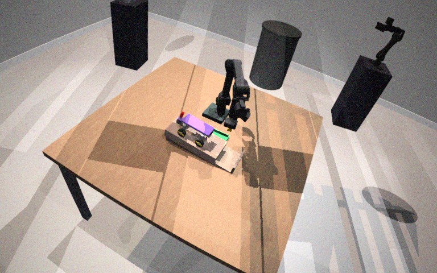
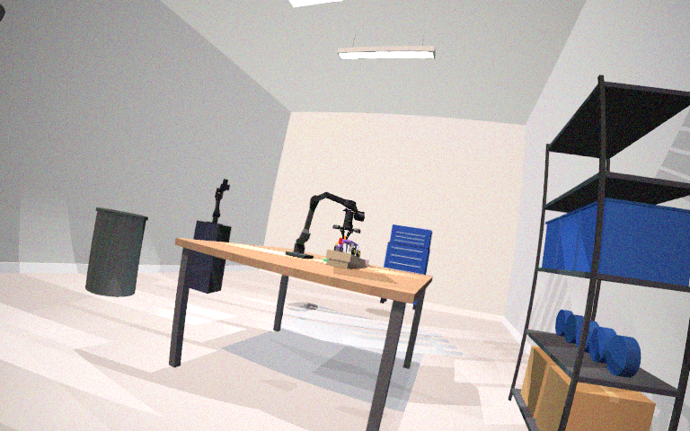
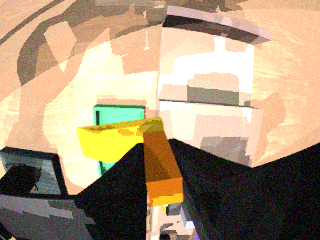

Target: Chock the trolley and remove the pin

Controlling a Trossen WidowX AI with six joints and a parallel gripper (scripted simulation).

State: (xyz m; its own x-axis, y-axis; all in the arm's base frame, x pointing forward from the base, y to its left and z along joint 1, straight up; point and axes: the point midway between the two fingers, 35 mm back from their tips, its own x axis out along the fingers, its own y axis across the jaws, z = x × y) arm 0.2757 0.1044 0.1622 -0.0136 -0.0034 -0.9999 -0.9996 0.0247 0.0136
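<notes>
My gripper tip is now 20 mm past the yellow chock and 10 mm above it. The rest, counted from my gripper tip: purple trolley (50 mm ahead, 170 mm to the right, 40 mm below); then flat ramp foot (100 mm ahead, 30 mm to the left, 160 mm below); then green tray (50 mm behind, 60 mm to the right, 160 mm below).
</notes>
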